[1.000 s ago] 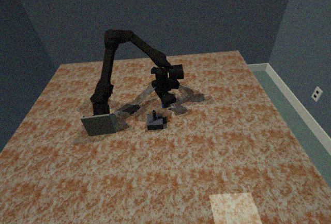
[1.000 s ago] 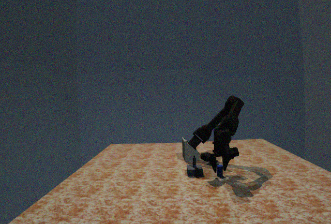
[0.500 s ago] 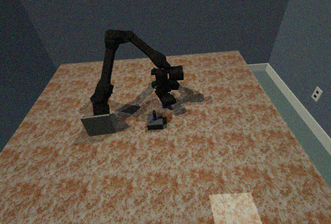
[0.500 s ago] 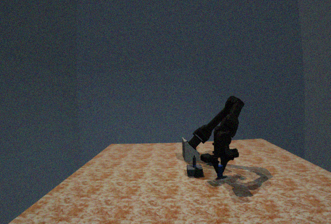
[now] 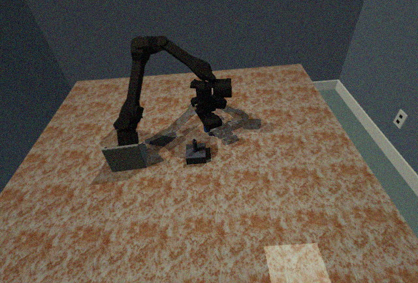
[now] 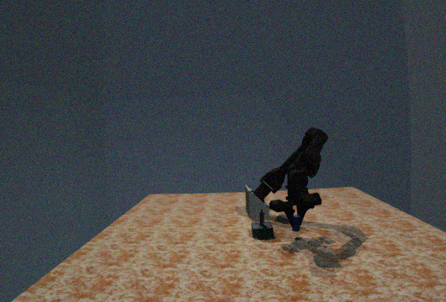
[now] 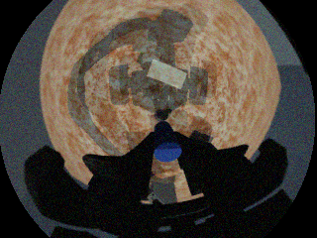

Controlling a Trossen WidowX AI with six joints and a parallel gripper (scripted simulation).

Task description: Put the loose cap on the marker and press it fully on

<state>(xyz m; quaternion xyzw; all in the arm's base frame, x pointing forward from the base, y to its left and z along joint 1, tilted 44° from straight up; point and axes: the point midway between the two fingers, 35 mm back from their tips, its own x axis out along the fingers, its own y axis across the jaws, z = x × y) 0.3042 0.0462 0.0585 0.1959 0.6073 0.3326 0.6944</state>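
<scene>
Now: gripper tip 110 mm to the left of the holder block, 60 mm past it and 30 mm above it. The rest, counted from my gripper tip: blue cap 10 mm above.
</scene>
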